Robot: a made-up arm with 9 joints. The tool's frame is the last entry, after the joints. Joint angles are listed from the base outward.
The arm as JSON. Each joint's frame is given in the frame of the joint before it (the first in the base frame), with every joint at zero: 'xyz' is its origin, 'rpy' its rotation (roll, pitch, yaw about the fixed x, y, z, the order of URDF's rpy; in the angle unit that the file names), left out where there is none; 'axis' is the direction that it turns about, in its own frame. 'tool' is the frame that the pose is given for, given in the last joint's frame.
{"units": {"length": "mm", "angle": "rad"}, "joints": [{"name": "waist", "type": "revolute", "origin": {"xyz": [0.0, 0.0, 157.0], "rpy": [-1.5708, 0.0, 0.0]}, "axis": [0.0, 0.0, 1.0]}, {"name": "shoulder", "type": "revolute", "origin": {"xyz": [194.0, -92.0, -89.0], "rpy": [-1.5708, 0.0, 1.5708]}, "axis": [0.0, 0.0, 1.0]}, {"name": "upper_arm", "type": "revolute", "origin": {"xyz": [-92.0, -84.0, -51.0], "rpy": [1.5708, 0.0, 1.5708]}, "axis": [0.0, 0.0, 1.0]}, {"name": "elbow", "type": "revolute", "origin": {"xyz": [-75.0, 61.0, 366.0], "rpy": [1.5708, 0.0, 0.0]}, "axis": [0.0, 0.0, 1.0]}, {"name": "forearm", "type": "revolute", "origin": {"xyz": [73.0, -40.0, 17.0], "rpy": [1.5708, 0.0, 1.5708]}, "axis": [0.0, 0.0, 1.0]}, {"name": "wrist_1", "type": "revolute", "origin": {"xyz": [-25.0, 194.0, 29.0]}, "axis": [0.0, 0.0, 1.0]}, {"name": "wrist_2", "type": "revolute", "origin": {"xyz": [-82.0, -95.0, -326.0], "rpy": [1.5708, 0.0, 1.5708]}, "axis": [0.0, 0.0, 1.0]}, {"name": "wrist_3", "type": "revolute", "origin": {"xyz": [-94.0, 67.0, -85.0], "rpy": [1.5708, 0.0, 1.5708]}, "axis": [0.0, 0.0, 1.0]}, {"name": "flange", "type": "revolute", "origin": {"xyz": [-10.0, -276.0, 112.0], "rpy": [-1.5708, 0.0, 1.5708]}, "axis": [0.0, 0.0, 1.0]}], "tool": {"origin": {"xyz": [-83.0, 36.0, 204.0], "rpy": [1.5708, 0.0, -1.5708]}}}
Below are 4 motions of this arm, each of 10 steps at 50 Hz.
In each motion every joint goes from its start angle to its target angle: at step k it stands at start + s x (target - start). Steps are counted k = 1, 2, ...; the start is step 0. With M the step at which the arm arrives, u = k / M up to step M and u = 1 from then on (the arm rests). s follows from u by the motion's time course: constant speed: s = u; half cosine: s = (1 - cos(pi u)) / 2; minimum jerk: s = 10 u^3 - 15 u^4 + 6 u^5.
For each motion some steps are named. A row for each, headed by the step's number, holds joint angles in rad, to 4 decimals.
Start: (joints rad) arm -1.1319 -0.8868 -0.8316 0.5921 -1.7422 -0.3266 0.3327 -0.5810 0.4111
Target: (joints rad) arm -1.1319 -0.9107 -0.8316 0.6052 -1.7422 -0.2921 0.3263 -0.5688 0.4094
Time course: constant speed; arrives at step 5
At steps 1, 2, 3, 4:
1: -1.1319 -0.8916 -0.8316 0.5947 -1.7422 -0.3197 0.3314 -0.5786 0.4108
2: -1.1319 -0.8964 -0.8316 0.5973 -1.7422 -0.3128 0.3301 -0.5761 0.4104
3: -1.1319 -0.9011 -0.8316 0.6000 -1.7422 -0.3059 0.3289 -0.5737 0.4101
4: -1.1319 -0.9059 -0.8316 0.6026 -1.7422 -0.2990 0.3276 -0.5712 0.4097

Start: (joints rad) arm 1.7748 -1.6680 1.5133 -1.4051 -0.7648 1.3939 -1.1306 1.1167 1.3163
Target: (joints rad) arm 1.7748 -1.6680 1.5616 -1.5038 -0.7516 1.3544 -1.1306 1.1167 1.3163
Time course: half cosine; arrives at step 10
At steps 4, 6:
4: 1.7748 -1.6680 1.5300 -1.4392 -0.7602 1.3803 -1.1306 1.1167 1.3163
6: 1.7748 -1.6680 1.5449 -1.4697 -0.7562 1.3680 -1.1306 1.1167 1.3163

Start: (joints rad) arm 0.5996 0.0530 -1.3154 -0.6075 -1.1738 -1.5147 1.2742 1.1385 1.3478
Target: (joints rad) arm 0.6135 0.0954 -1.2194 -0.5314 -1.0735 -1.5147 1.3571 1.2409 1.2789
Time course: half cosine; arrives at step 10
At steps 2, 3, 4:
2: 0.6009 0.0570 -1.3062 -0.6002 -1.1642 -1.5147 1.2821 1.1483 1.3412
3: 0.6025 0.0617 -1.2956 -0.5918 -1.1531 -1.5147 1.2913 1.1596 1.3336
4: 0.6044 0.0676 -1.2822 -0.5812 -1.1391 -1.5147 1.3028 1.1739 1.3240

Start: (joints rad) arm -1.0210 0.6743 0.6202 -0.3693 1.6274 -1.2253 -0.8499 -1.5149 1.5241
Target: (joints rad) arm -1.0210 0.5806 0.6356 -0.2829 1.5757 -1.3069 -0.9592 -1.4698 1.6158
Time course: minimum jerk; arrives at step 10
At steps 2, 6, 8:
2: -1.0210 0.6689 0.6211 -0.3643 1.6244 -1.2300 -0.8562 -1.5123 1.5294
6: -1.0210 0.6103 0.6307 -0.3103 1.5921 -1.2810 -0.9245 -1.4841 1.5867
8: -1.0210 0.5860 0.6347 -0.2879 1.5787 -1.3022 -0.9529 -1.4724 1.6105

